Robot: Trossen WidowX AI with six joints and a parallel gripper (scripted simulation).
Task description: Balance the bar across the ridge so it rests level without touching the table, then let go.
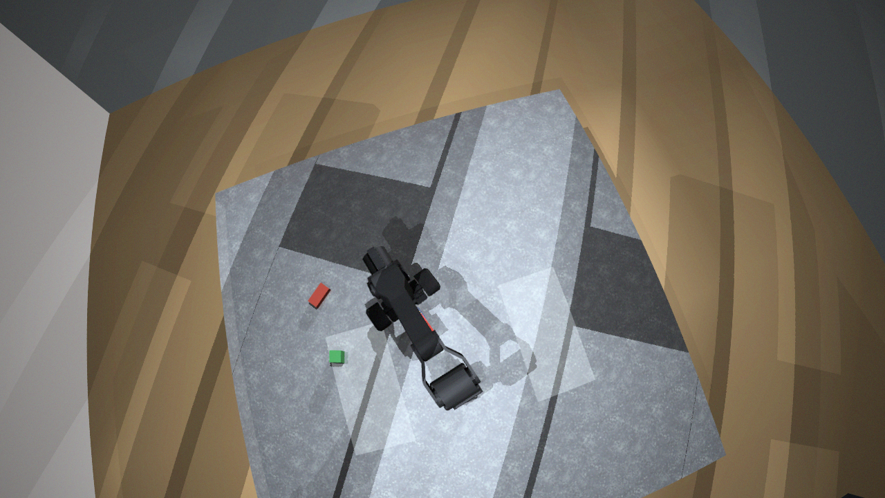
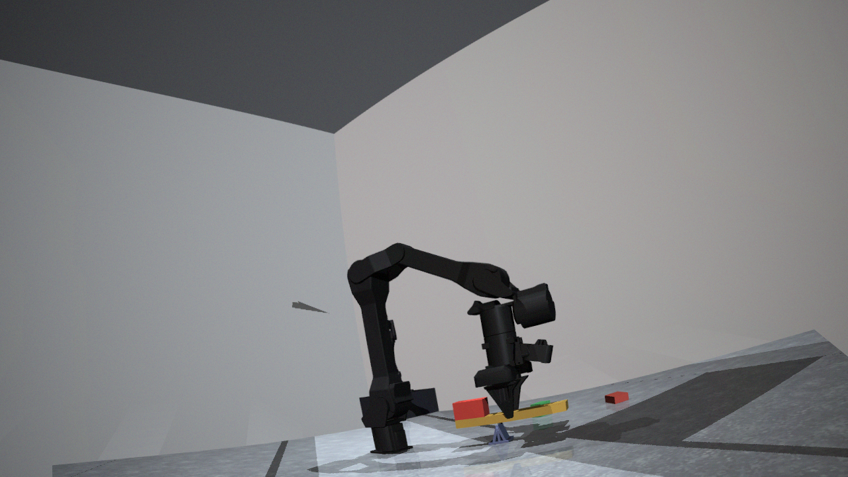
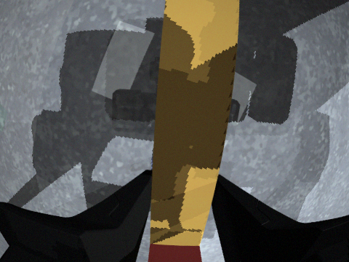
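The dark blue ridge is 30 mm below my gripper tip, 30 mm behind it and 10 mm to the right of it. From my gripper tip the other things lie so: red block (240 mm to the left, 110 mm ahead, 40 mm below); then green cube (230 mm to the left, 70 mm behind, 30 mm below).
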